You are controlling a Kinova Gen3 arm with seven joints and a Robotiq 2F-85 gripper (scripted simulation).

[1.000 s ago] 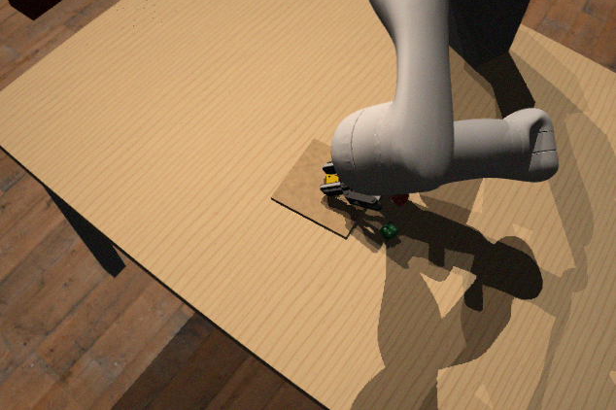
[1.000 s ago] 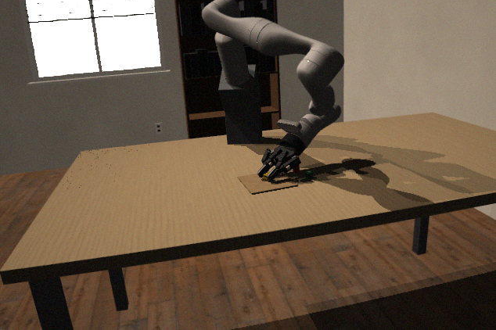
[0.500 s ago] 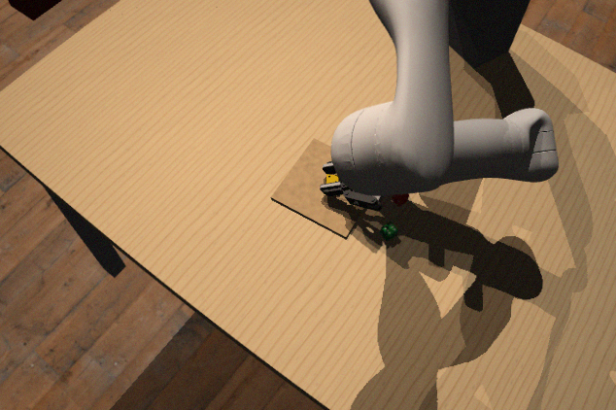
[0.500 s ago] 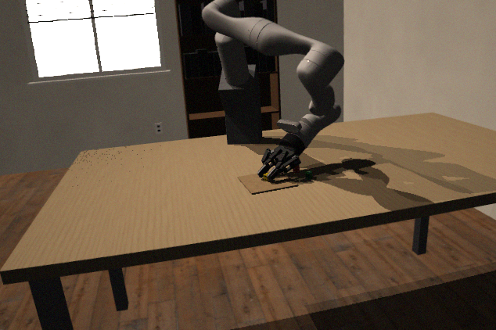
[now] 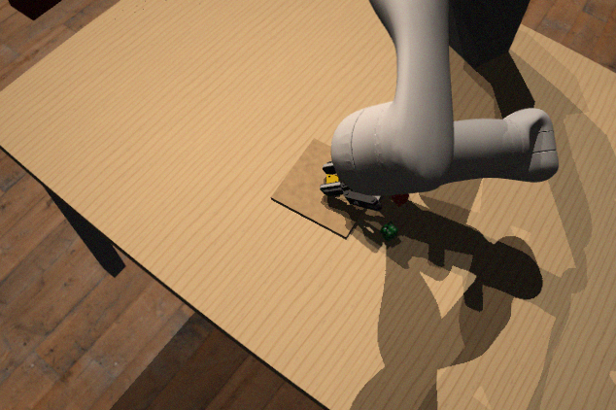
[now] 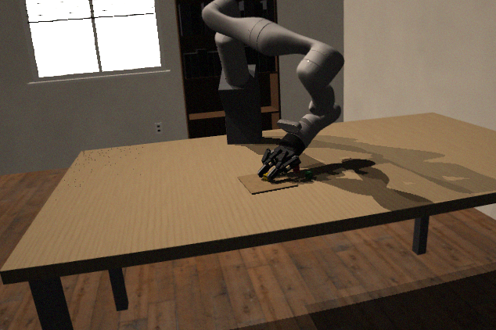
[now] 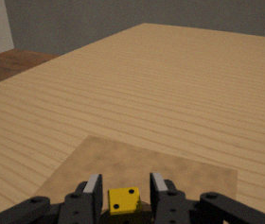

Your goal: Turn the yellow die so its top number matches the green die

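My gripper is now 1 cm above the yellow die. From my hand the other things lie so: red die 3 cm behind, 11 cm to the left, 2 cm below; green die 4 cm ahead, 12 cm to the left, 2 cm below; brown mat 2 cm below.
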